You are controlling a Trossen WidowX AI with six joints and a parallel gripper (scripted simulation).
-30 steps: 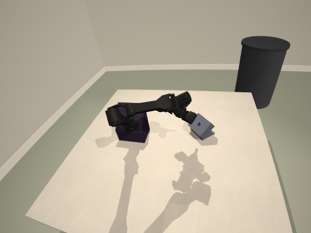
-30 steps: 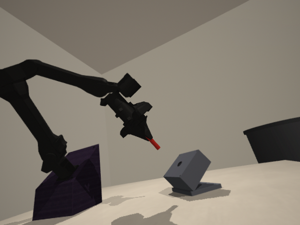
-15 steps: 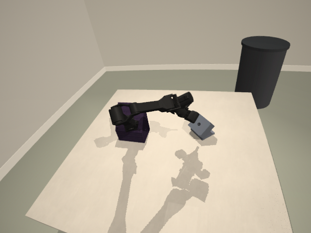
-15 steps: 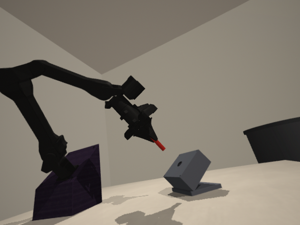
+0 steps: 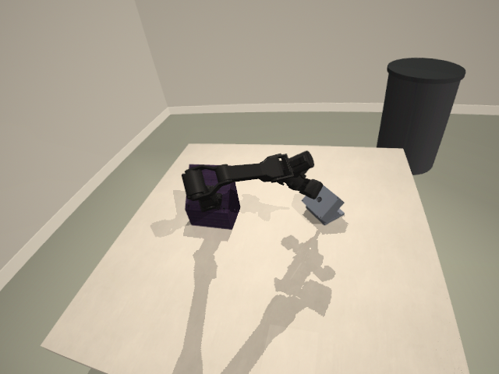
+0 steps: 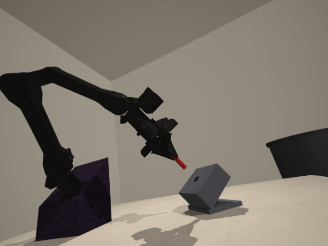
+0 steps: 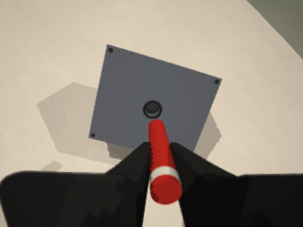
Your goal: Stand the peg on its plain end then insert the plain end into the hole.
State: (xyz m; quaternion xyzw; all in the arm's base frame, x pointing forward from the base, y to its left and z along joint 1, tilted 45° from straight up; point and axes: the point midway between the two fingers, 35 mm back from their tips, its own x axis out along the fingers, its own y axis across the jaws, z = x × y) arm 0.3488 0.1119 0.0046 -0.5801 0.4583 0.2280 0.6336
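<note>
Right now my gripper tip is 50 mm short of the grey sloped panel, 50 mm to the right of it and 90 mm above it. Round my gripper tip: red peg: 10 mm behind, 10 mm to the right, 10 mm above.
</note>
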